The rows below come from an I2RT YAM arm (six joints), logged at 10 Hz.
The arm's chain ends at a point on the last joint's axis. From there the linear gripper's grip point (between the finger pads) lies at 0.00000 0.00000 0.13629 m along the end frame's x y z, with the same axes.
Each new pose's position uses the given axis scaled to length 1; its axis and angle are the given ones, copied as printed.
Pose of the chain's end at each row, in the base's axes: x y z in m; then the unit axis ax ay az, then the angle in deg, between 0 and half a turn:
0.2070, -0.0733, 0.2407, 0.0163, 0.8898, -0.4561, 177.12
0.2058, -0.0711, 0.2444, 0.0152, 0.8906, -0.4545, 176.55
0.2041, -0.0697, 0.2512, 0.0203, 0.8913, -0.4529, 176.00
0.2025, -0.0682, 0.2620, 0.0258, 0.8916, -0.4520, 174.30
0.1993, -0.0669, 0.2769, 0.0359, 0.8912, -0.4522, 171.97
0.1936, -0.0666, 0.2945, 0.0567, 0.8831, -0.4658, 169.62
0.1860, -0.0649, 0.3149, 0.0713, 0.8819, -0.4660, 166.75
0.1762, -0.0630, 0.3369, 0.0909, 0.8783, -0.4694, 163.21
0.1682, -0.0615, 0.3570, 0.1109, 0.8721, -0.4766, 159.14
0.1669, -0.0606, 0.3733, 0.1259, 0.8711, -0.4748, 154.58
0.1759, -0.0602, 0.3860, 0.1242, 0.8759, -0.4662, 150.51
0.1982, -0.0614, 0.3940, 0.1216, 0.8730, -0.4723, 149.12
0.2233, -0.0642, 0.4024, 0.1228, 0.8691, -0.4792, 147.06
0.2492, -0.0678, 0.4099, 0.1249, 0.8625, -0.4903, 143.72
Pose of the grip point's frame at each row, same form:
0.2111, -0.1840, 0.1612, 0.0163, 0.8898, -0.4561, 177.12
0.2112, -0.1815, 0.1646, 0.0152, 0.8906, -0.4545, 176.55
0.2101, -0.1798, 0.1711, 0.0203, 0.8913, -0.4529, 176.00
0.2114, -0.1781, 0.1819, 0.0258, 0.8916, -0.4520, 174.30
0.2119, -0.1769, 0.1974, 0.0359, 0.8912, -0.4522, 171.97
0.2081, -0.1792, 0.2191, 0.0567, 0.8831, -0.4658, 169.62
0.2046, -0.1777, 0.2406, 0.0713, 0.8819, -0.4660, 166.75
0.1994, -0.1766, 0.2652, 0.0909, 0.8783, -0.4694, 163.21
0.1966, -0.1765, 0.2895, 0.1109, 0.8721, -0.4766, 159.14
0.2024, -0.1752, 0.3087, 0.1259, 0.8711, -0.4748, 154.58
0.2199, -0.1726, 0.3228, 0.1242, 0.8759, -0.4662, 150.51
0.2447, -0.1743, 0.3335, 0.1216, 0.8730, -0.4723, 149.12
0.2730, -0.1777, 0.3456, 0.1228, 0.8691, -0.4792, 147.06
0.3037, -0.1820, 0.3592, 0.1249, 0.8625, -0.4903, 143.72

